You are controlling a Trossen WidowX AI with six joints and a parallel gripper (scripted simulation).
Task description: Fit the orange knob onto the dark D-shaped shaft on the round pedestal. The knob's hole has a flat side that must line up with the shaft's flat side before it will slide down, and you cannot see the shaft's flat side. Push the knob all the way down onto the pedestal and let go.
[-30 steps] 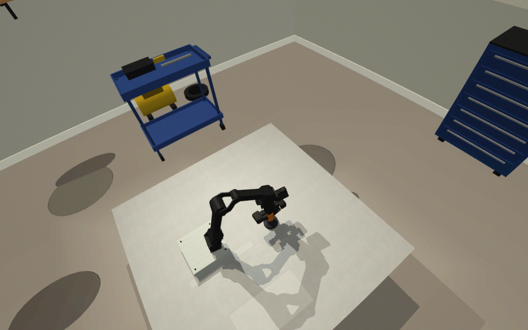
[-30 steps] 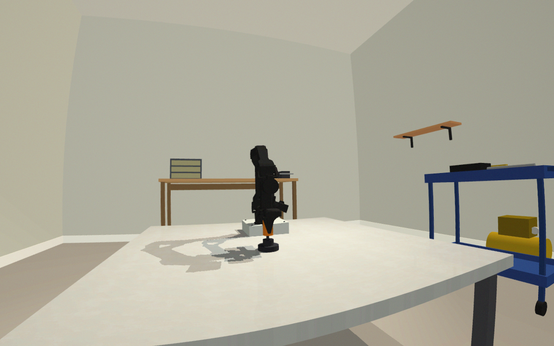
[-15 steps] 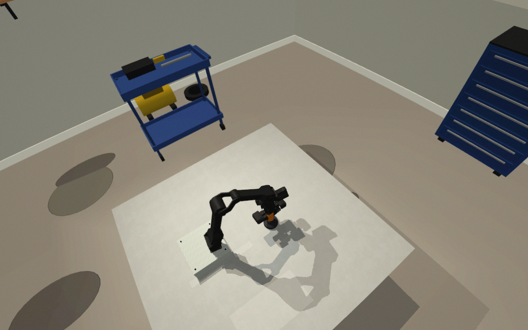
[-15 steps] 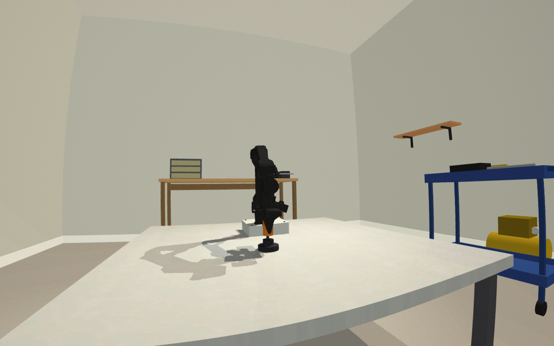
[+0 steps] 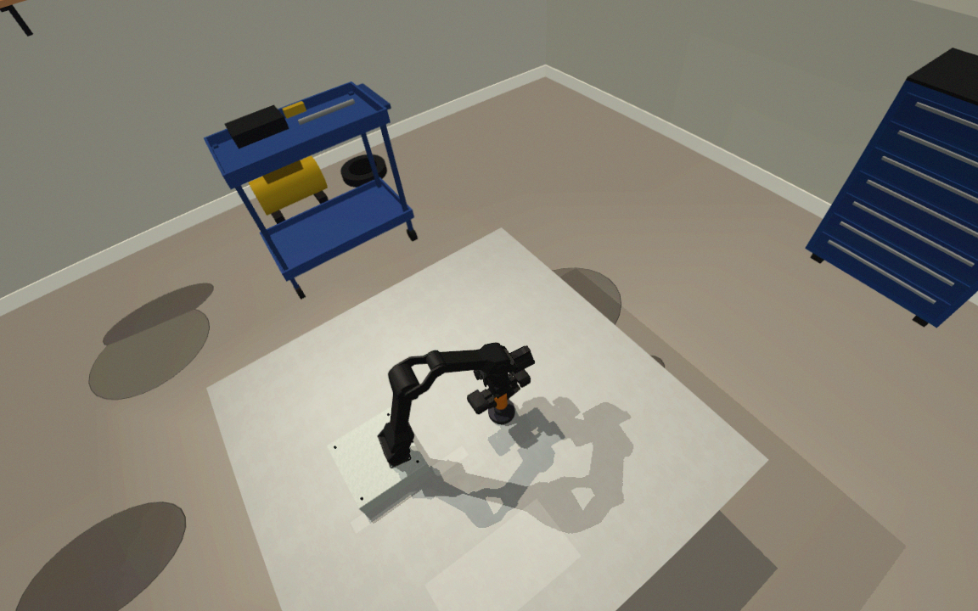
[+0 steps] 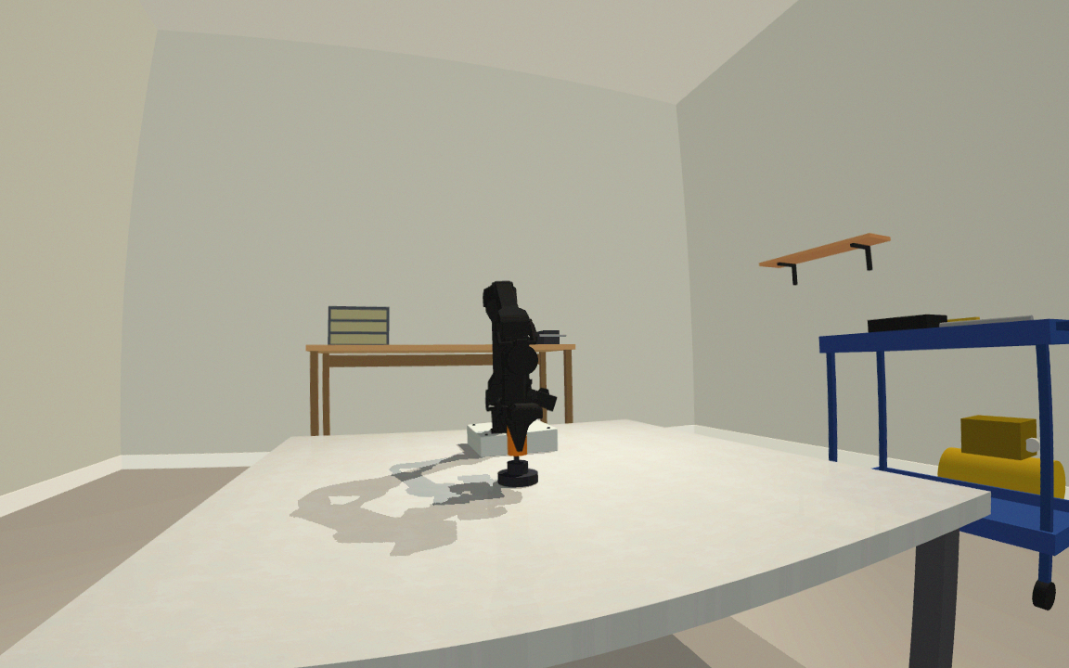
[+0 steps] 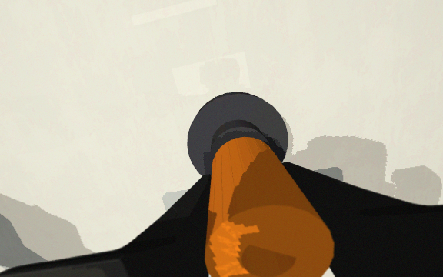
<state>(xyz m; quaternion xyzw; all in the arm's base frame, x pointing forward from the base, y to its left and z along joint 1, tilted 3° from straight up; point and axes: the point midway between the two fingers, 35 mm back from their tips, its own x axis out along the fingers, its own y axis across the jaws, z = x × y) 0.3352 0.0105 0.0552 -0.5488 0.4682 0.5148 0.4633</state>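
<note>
My gripper tip is 2 cm below the orange knob. Round my gripper tip: dark round pedestal (4 cm below).
</note>
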